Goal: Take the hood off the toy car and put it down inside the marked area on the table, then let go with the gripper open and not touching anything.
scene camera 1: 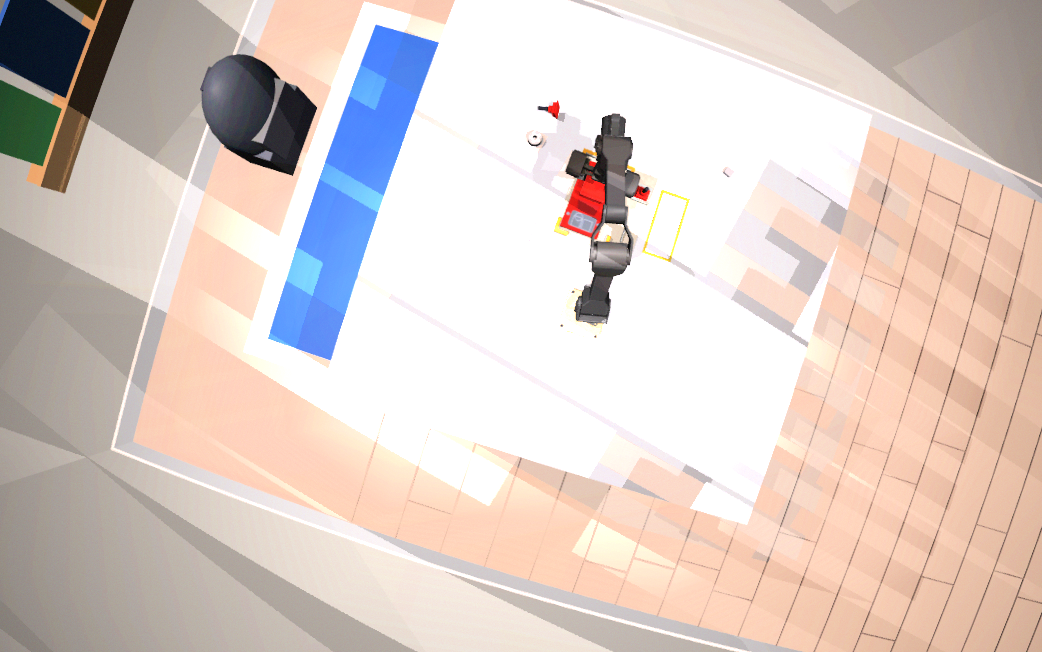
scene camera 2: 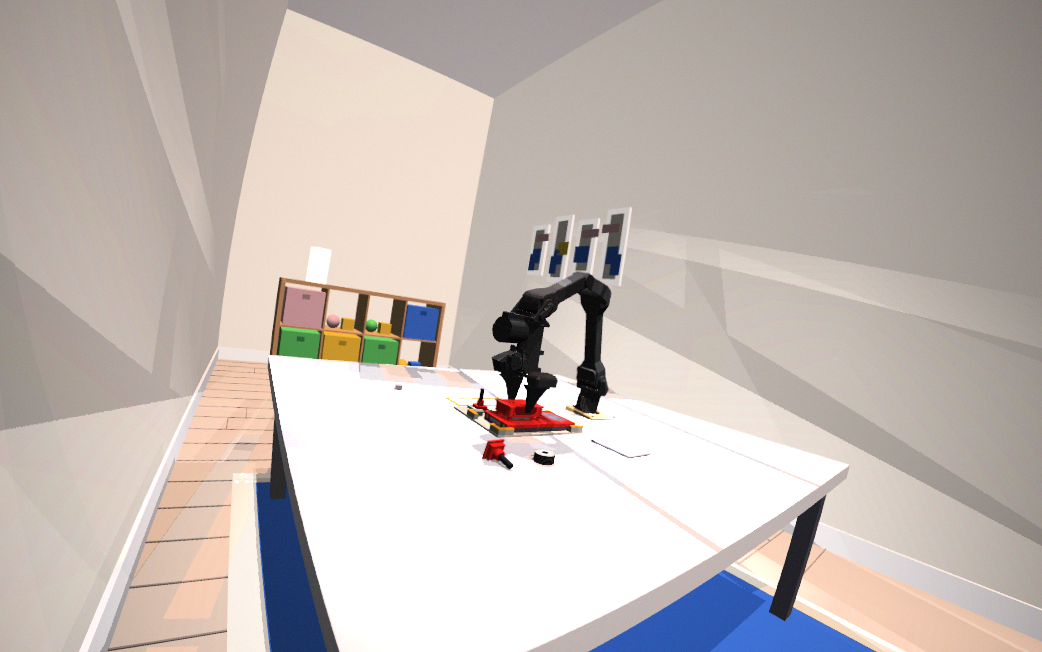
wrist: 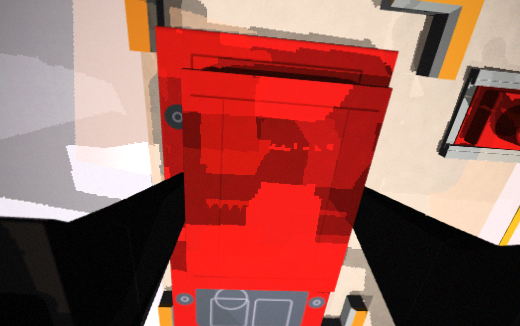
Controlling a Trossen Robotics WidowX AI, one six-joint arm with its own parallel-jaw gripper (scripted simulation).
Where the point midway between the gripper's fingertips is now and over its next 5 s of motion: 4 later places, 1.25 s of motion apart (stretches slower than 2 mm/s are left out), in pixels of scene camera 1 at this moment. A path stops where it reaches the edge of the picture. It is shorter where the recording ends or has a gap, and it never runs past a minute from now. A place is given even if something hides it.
The gripper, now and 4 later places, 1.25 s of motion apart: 597, 183; 601, 178; 655, 199; 677, 218; 674, 220
